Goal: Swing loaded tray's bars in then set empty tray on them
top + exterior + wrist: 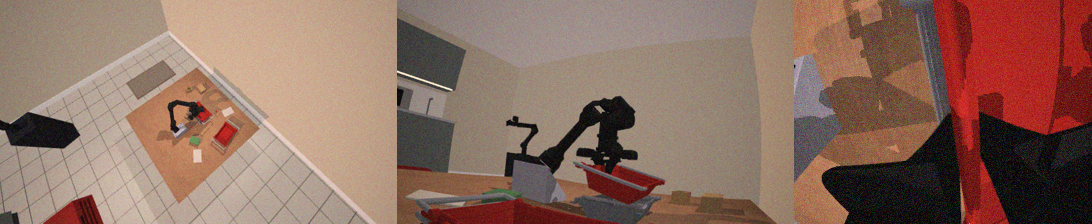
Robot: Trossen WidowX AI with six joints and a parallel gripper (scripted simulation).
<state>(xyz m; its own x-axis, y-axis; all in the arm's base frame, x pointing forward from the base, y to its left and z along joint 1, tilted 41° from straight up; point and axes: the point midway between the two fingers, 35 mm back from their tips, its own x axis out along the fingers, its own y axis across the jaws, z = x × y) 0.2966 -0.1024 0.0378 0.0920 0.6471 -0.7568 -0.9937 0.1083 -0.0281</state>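
My gripper tip is now 70 mm short of the red tray, 20 mm below it and 10 mm to the left of it. Round my gripper tip: green block: 230 mm behind, 190 mm to the right, 90 mm below.
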